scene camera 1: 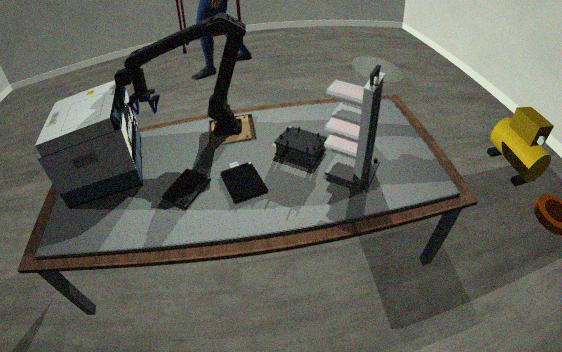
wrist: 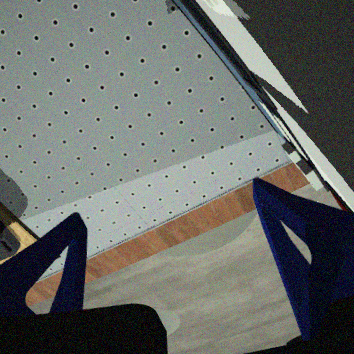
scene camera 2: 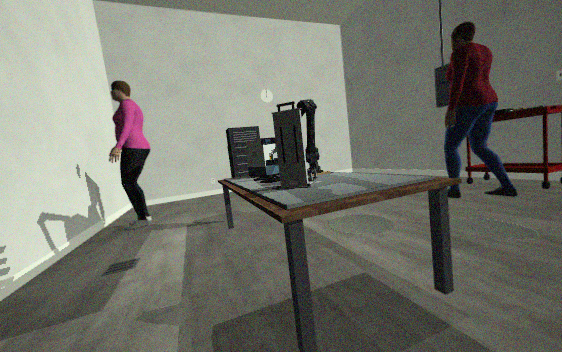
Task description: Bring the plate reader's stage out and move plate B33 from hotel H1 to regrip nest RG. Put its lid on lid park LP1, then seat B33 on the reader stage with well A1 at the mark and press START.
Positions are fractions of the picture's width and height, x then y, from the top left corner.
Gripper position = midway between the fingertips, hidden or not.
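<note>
My gripper (wrist: 0.47, 0.58) is open, and it is touching a plate reader (scene camera 2: 0.47, 0.46). I can see the reader in the wrist view too (wrist: 0.83, 0.17).
</note>
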